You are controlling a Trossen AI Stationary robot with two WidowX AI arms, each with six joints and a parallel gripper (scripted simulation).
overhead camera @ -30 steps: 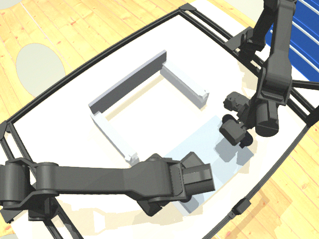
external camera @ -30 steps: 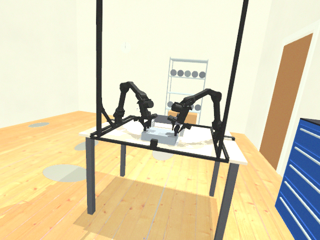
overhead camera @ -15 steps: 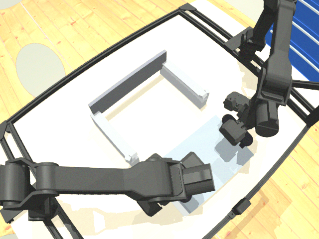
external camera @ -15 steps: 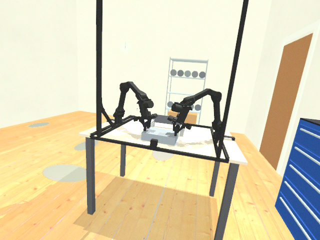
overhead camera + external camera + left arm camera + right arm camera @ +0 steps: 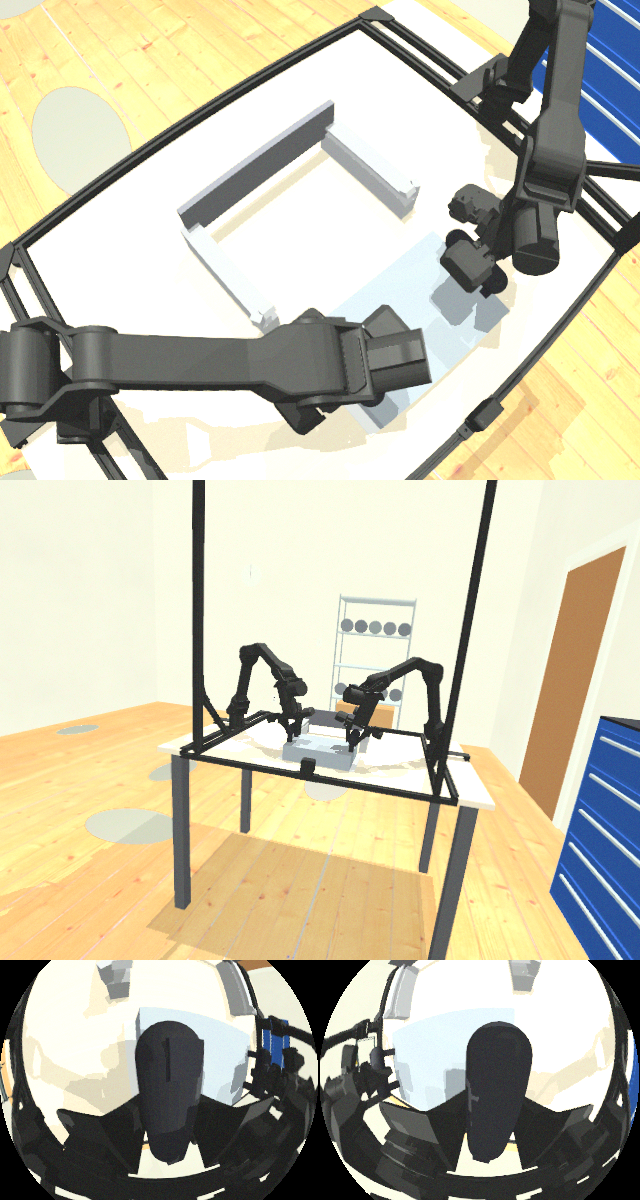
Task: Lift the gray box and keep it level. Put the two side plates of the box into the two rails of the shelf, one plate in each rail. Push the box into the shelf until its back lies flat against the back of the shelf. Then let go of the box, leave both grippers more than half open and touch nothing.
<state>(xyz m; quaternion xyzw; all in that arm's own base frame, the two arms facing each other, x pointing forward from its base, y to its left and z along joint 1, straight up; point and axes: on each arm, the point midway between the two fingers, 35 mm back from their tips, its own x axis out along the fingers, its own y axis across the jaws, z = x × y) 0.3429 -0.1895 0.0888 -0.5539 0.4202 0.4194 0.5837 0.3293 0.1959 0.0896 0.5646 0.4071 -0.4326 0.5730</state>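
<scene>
The gray box lies 12 cm to the left of my right hand and 5 cm below it. Also, from my right hand: dark back wall (34 cm ahead, 13 cm to the left, 3 cm below).
My left gripper is now 12 cm to the left of the gray box and 5 cm above it. Round my left hand: dark back wall (34 cm ahead, 11 cm to the right, 3 cm below).
</scene>
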